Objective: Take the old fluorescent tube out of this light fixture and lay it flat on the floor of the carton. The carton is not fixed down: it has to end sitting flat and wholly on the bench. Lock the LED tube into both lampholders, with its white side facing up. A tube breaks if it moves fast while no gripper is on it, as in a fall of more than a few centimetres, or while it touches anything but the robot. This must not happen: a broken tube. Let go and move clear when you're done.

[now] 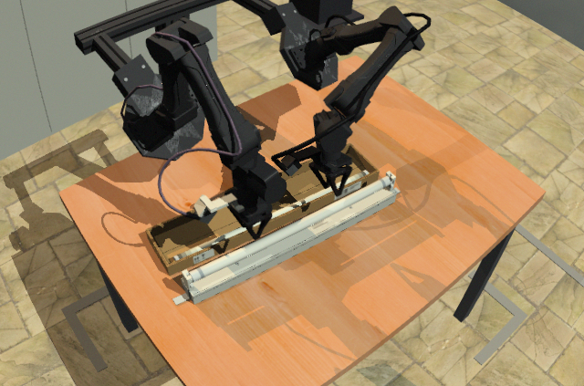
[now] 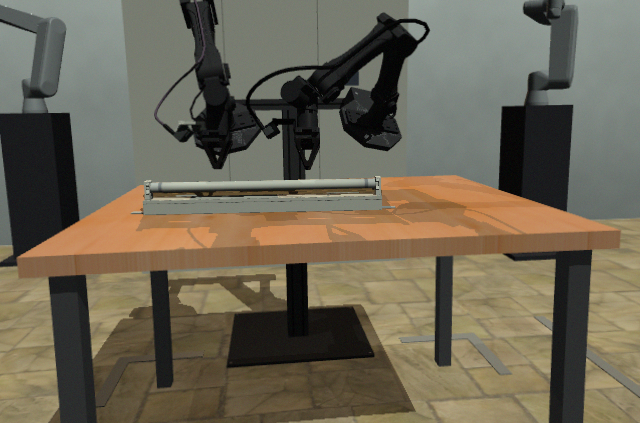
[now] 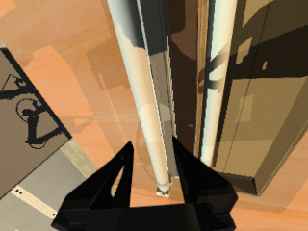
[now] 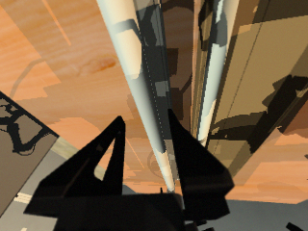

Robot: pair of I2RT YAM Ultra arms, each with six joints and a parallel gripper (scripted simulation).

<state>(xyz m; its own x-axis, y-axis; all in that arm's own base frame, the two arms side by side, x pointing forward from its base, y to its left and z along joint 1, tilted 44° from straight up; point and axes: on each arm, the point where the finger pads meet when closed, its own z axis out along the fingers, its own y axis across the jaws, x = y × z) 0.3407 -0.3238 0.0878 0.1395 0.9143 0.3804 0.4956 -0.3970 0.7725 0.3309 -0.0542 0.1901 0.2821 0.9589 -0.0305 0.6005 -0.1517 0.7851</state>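
The light fixture is 120 mm to the right of my left hand, 60 mm below it and 10 mm ahead of it.
Now: the light fixture 2 cm ahead of my right hand, 12 cm to the left of it and 7 cm below it.
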